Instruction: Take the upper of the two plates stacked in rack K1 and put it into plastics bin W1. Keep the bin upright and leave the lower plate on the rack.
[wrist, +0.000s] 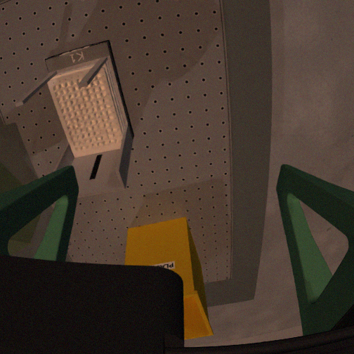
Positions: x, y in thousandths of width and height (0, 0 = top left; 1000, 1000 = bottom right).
Scene:
The gripper (501, 499) is 13 cm from the lens. A plastics bin W1 (479, 691): 53 cm from the lens.

